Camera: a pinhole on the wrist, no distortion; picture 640 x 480 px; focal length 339.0 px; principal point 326.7 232.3 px. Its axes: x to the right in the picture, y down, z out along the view. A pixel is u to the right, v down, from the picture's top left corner.
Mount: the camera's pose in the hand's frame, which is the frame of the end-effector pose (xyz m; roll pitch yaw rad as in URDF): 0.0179 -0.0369 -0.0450 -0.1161 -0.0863 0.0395
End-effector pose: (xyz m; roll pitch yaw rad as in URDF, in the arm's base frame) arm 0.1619 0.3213 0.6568 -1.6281 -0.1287 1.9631
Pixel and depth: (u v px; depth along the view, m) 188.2 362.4 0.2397
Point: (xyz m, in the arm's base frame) 0.0414 0.1721 0.5569
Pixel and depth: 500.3 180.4 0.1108
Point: 0.0710 0.3485 0.6997
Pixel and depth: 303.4 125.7 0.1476
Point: 0.0655 0.2686 0.7164
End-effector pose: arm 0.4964 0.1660 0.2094 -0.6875 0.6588 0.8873
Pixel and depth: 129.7 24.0 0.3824
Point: 0.5144 0.2424 0.6778
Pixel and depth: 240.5 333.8 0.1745
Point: 0.4242 0.2359 0.2916
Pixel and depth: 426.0 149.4 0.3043
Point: 0.5461 0.4113 0.3627
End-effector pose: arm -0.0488 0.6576 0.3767 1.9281 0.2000 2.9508
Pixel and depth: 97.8 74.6 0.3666
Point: 0.2962 0.8303 0.1588
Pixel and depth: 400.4 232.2 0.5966
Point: -0.0058 1.1928 0.1996
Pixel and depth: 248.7 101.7 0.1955
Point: 0.0402 0.7541 0.2486
